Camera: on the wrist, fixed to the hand. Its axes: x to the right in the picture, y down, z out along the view.
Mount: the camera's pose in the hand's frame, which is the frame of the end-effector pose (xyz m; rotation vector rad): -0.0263 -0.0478 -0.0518 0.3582 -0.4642 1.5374
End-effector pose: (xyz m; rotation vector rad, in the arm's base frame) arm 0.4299 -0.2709 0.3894 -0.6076 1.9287 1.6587
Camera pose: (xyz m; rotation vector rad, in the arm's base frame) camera 0.4755 -0.3292 0.3762 -1.5237 -2.0649 -1.5971
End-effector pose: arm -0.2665 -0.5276 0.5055 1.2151 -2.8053 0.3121
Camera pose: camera -0.2146 -0.5297 0.5599 0.8757 2.3441 -0.4155
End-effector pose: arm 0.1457 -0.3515 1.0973 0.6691 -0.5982 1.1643
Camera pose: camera 0.1880 -0.3413 1.0359 0.7648 -1.4234 2.6106
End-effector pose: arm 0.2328 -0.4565 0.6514 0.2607 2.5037 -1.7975
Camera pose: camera 0.2539 -0.4253 0.7165 1.1633 0.9279 -1.2335
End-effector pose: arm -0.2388 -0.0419 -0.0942 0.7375 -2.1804 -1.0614
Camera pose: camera -0.1740 -0.0742 -0.1146 -1.1043 -2.3643 0.0173
